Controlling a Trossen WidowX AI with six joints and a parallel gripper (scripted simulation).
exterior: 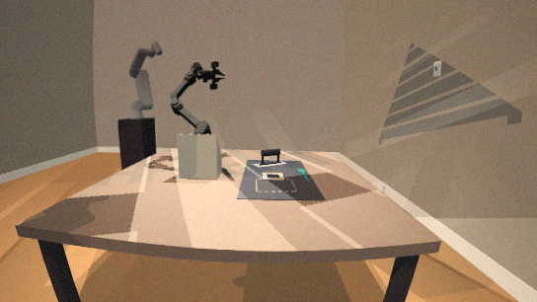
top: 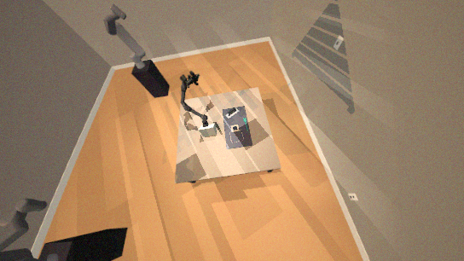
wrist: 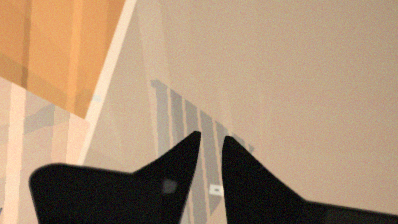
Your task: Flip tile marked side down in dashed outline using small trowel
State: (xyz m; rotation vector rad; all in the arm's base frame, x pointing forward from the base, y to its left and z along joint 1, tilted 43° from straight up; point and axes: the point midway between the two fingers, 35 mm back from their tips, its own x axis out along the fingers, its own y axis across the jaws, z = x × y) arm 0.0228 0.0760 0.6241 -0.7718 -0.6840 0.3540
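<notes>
Now: gripper tip 31 cm short of the trowel, 28 cm to the left of it and 50 cm above it. Also, from my gripper tip: small pale tile 34 cm ahead, 53 cm to the right, 53 cm below; then dark mat 36 cm ahead, 49 cm to the right, 56 cm below; then small green t-shaped piece 50 cm ahead, 47 cm to the right, 54 cm below.
</notes>
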